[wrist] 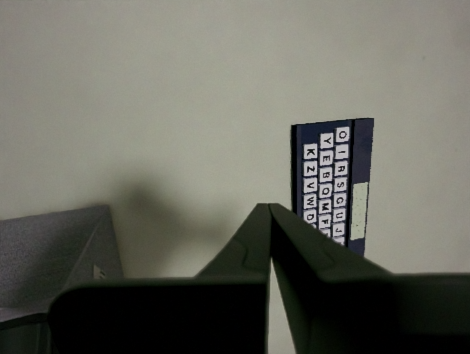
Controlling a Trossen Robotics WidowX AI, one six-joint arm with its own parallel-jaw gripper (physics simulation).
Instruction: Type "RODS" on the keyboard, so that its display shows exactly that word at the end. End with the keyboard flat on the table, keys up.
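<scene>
A dark blue keyboard (297,165) with white keys lies keys up on the table, right of the middle in the wrist view. It is turned so that its rows run up and down the view. The O, I, R, S keys and the D key (310,217) show. Its pale display (359,211) is on the right side, with no readable letters. My gripper (267,213) is shut and empty, its tips above the table, in view just left of the keyboard. The fingers hide the keyboard's lower end and some keys.
A grey box-like object (50,250) with a small pale label stands at the lower left. The pale table top (175,90) stretches across the view, with a soft dark shadow on it between the box-like object and the gripper.
</scene>
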